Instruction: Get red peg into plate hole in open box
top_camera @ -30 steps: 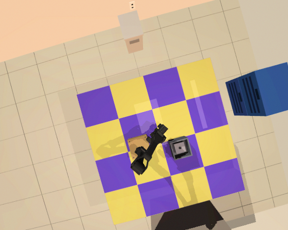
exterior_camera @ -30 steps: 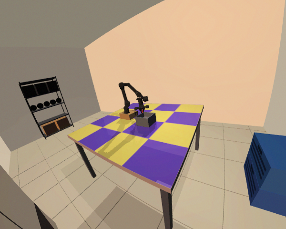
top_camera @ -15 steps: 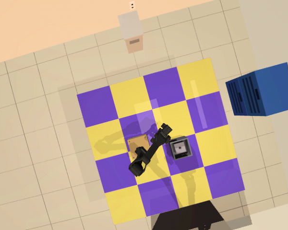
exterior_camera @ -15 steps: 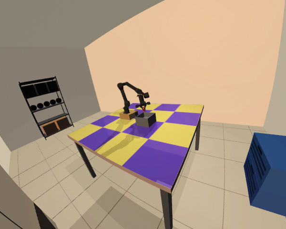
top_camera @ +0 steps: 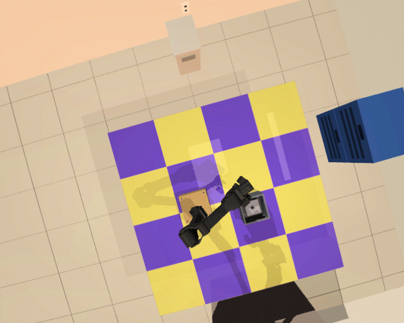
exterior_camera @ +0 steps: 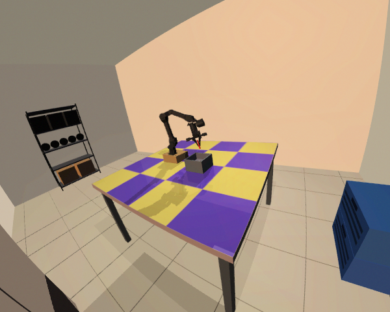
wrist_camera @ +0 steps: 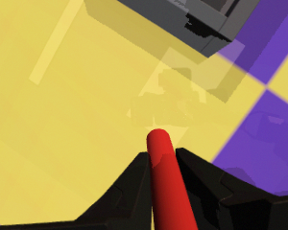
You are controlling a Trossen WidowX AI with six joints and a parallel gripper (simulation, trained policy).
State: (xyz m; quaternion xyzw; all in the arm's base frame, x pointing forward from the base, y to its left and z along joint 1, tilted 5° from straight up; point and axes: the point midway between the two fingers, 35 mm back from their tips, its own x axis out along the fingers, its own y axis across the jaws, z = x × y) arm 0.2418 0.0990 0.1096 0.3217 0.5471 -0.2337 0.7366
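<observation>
The grey box lies 9 cm ahead of my gripper tip, 14 cm to the right of it and 10 cm below it. Round my gripper tip: red peg (1 cm behind, 2 cm above).
</observation>
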